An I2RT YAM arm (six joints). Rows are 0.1 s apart.
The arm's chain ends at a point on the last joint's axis. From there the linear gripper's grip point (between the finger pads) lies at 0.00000 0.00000 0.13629 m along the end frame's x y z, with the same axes.
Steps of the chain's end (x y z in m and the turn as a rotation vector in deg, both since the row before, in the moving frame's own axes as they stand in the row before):
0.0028 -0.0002 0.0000 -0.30 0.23 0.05
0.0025 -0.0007 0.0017 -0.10 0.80 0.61
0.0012 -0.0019 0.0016 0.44 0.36 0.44
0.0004 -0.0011 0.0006 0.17 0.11 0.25
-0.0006 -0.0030 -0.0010 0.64 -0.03 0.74
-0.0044 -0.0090 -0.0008 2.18 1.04 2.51
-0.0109 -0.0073 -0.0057 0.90 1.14 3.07
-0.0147 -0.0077 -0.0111 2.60 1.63 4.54
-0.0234 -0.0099 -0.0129 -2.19 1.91 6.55
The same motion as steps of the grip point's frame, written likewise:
0.0033 0.0005 0.0000 -0.30 0.23 0.05
0.0044 -0.0005 0.0017 -0.10 0.80 0.61
0.0021 -0.0029 0.0016 0.44 0.36 0.44
0.0007 -0.0015 0.0006 0.17 0.11 0.25
-0.0007 -0.0045 -0.0010 0.64 -0.03 0.74
-0.0018 -0.0141 -0.0009 2.18 1.04 2.51
-0.0081 -0.0094 -0.0057 0.90 1.14 3.07
-0.0106 -0.0137 -0.0113 2.60 1.63 4.54
-0.0192 -0.0044 -0.0131 -2.19 1.91 6.55

